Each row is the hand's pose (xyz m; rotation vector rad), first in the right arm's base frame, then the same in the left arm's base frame.
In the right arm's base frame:
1: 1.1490 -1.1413 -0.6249 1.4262 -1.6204 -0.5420
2: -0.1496 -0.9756 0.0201 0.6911 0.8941 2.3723
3: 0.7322 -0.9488 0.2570 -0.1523 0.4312 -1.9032
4: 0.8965 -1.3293 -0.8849 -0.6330 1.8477 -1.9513
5: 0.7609 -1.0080 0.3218 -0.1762 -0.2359 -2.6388
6: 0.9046 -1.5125 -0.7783 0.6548 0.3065 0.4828
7: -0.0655 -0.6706 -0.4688 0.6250 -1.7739 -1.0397
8: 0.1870 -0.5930 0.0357 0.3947 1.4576 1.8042
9: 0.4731 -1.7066 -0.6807 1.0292 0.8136 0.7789
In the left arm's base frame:
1: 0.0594 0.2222 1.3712 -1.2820 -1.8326 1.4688
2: -0.0265 -0.1472 -0.0381 -0.7655 1.2998 -0.3410
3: 0.5089 0.3652 0.4959 0.3303 2.2393 1.4367
4: -0.3287 0.1007 1.3351 -0.8733 1.2631 2.2492
5: 0.5161 0.4551 0.4757 -0.2283 2.1796 0.4843
6: -0.3943 0.2914 1.2693 -1.7277 -0.5359 -0.8075
7: -0.0497 -0.5863 0.3438 1.4466 2.1227 -1.2673
8: 0.3980 -0.2559 0.2226 -0.7081 1.0835 -1.0554
9: -0.6638 0.2832 0.8685 -1.0991 -0.1932 -0.8252

